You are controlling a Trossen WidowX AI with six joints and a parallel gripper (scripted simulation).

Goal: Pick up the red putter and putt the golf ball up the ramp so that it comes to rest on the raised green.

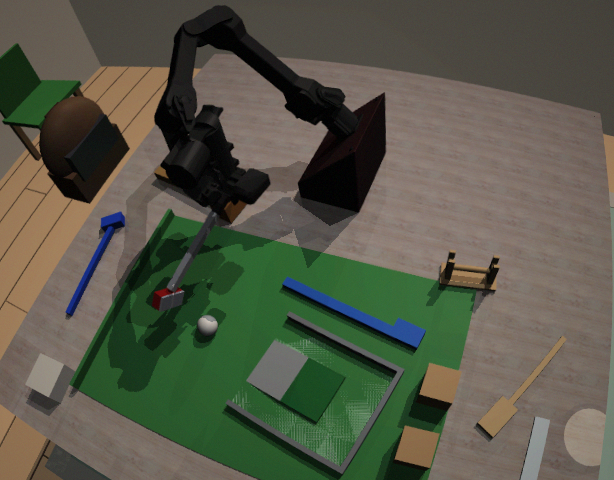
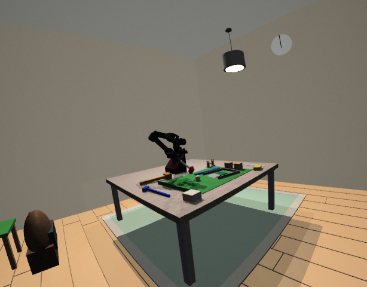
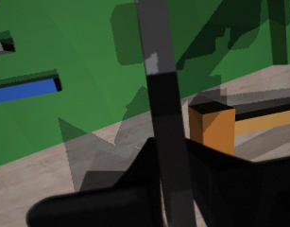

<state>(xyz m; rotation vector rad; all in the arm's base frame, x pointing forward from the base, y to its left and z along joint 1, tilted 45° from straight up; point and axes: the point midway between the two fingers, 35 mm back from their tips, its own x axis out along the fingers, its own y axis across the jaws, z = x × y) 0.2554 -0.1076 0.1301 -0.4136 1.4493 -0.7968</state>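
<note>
Right now my gripper tip is 12 cm short of the red putter and 2 cm to the left of it. The rest, counted from my gripper tip: green mat 23 cm ahead, 13 cm to the left, 14 cm below; then blue putter 16 cm ahead, 37 cm to the right, 13 cm below; then white golf ball 22 cm ahead, 1 cm to the left, 12 cm below.
</note>
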